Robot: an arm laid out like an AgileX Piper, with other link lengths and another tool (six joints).
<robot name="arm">
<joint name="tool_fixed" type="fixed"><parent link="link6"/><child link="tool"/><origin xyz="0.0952 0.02 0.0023" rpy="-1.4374 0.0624 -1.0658"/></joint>
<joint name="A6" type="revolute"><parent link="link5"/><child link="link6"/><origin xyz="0.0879 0 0.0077"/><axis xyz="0.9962 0 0.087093"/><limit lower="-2.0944" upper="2.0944"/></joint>
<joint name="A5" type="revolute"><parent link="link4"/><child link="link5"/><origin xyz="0 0 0"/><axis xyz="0 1 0"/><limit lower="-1.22" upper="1.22"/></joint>
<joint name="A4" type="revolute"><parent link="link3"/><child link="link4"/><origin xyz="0.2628 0 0.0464"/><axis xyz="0.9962 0 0.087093"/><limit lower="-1.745" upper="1.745"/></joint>
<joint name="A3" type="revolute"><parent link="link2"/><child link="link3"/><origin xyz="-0.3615 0 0.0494"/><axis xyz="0 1 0"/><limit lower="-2.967" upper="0"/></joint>
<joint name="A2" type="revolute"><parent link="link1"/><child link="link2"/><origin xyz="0 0 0"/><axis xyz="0 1 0"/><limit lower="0" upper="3.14"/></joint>
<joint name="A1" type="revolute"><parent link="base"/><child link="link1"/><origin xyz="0 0 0.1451"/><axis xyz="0 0 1"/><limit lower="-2.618" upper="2.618"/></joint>
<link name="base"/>
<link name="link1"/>
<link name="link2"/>
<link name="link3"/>
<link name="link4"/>
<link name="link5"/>
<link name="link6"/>
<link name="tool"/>
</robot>
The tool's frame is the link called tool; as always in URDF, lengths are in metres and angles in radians.
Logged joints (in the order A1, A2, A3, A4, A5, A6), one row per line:
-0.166 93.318 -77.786 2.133 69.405 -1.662
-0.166 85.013 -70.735 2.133 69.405 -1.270
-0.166 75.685 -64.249 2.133 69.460 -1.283
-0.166 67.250 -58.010 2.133 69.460 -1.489
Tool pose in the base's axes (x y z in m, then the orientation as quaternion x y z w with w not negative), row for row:
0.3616 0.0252 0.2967 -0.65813 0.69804 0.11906 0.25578
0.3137 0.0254 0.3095 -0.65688 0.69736 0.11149 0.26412
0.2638 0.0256 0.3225 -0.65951 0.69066 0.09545 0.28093
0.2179 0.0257 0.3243 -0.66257 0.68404 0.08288 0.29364
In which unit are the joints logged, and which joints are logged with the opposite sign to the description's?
The joints are logged in degrees. Opposite sign: none.
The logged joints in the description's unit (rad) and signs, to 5 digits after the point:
-0.00290 1.62871 -1.35762 0.03723 1.21135 -0.02901
-0.00290 1.48376 -1.23456 0.03723 1.21135 -0.02217
-0.00290 1.32095 -1.12136 0.03723 1.21231 -0.02239
-0.00290 1.17373 -1.01247 0.03723 1.21231 -0.02599

